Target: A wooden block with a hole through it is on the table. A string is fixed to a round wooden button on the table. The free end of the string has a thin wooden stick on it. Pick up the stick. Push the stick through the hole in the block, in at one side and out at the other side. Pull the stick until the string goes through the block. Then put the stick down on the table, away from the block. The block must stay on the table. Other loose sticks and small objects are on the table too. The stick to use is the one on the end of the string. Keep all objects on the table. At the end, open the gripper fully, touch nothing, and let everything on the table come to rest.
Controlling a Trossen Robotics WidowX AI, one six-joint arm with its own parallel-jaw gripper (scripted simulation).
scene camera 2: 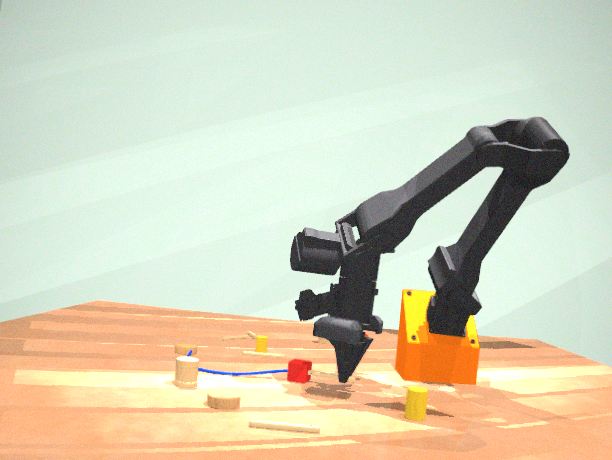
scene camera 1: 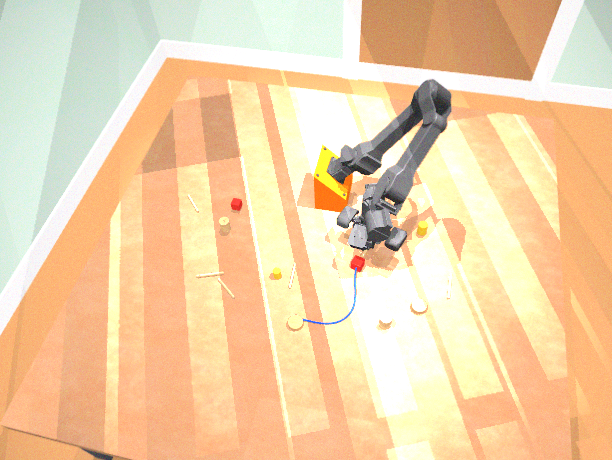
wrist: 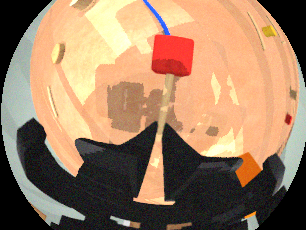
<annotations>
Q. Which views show the gripper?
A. Scene camera 2, scene camera 1 and the wrist view: all of them.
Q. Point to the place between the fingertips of the gripper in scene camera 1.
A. At 369, 246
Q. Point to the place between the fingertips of the gripper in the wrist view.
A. At 160, 125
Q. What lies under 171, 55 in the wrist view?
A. A red cube.
</annotations>
